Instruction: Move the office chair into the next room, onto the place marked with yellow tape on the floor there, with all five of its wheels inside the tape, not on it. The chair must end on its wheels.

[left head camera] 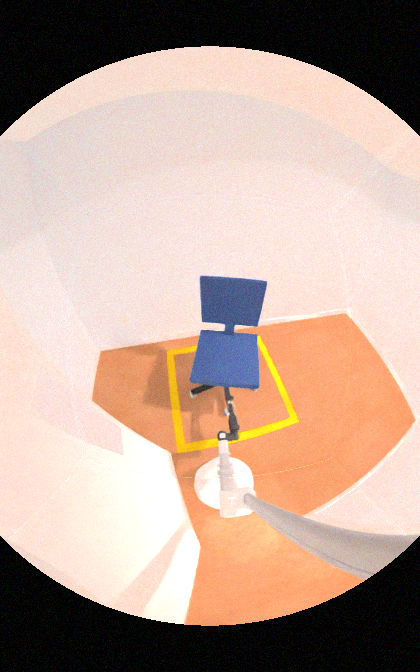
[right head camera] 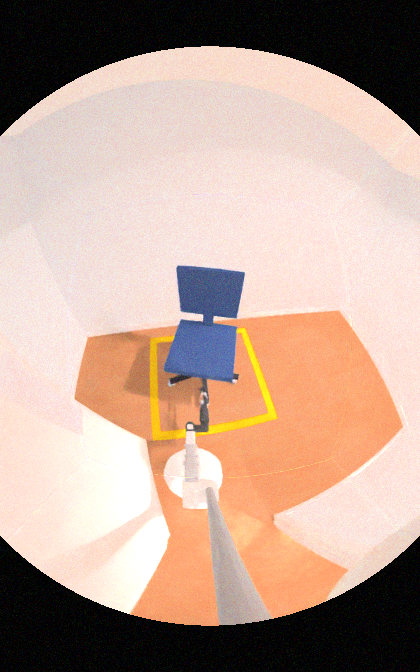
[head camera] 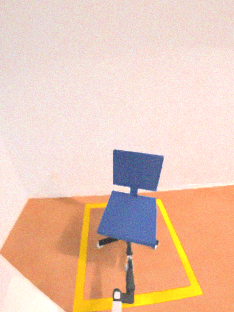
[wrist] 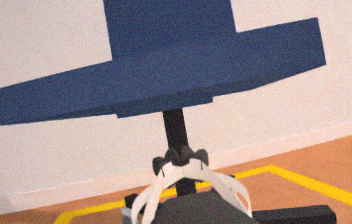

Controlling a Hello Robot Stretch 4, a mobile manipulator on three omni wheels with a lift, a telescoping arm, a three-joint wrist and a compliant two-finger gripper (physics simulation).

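Places are measured from the robot's base along level axes (x left, y back, z up), in centimetres.
Pixels of known places: gripper, between the fingertips: point(left head camera: 229, 394) point(head camera: 129, 249) point(wrist: 179, 158).
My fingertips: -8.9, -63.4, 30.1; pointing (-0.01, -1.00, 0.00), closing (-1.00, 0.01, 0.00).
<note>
Behind a point stands the place of what it marks, as x, y, z.
The blue office chair point(head camera: 131, 215) {-10.5, -87.0, 44.3} point(left head camera: 226, 357) {-8.9, -87.1, 44.2} point(right head camera: 202, 348) point(wrist: 200, 75) {-13.4, -65.0, 39.8} stands upright over the area inside the yellow tape point(head camera: 83, 250) {37.0, -74.4, -2.6} point(left head camera: 175, 400) {36.2, -74.9, -2.6} point(right head camera: 260, 375) point(wrist: 315, 185) {-60.5, -115.6, -2.7}, its back toward the far wall. Two visible wheels, front left point(head camera: 99, 245) {19.6, -76.3, 7.0} and right point(head camera: 155, 245) {-28.3, -62.1, 42.1}, are inside the tape. The seat hides the rear wheels, and the front leg is partly hidden by my gripper. My gripper point(head camera: 129, 256) point(left head camera: 229, 400) {-8.9, -63.4, 30.1} point(right head camera: 204, 393) point(wrist: 179, 158) {-8.9, -63.4, 30.1} is shut and empty, low in front of the chair's black column point(wrist: 174, 125) {-9.4, -87.8, 32.4}, which shows behind the fingertips.
My white base point(left head camera: 205, 482) {12.3, -1.5, 18.7} point(right head camera: 175, 470) stands outside the tape's near side, the arm reaching over that side. A white wall point(left head camera: 150, 480) {35.1, -4.8, 65.7} point(right head camera: 120, 465) stands close on the left. The far wall point(head camera: 120, 100) {3.1, -158.3, 131.3} is behind the chair. Another low wall end point(right head camera: 310, 530) is at the right rear.
</note>
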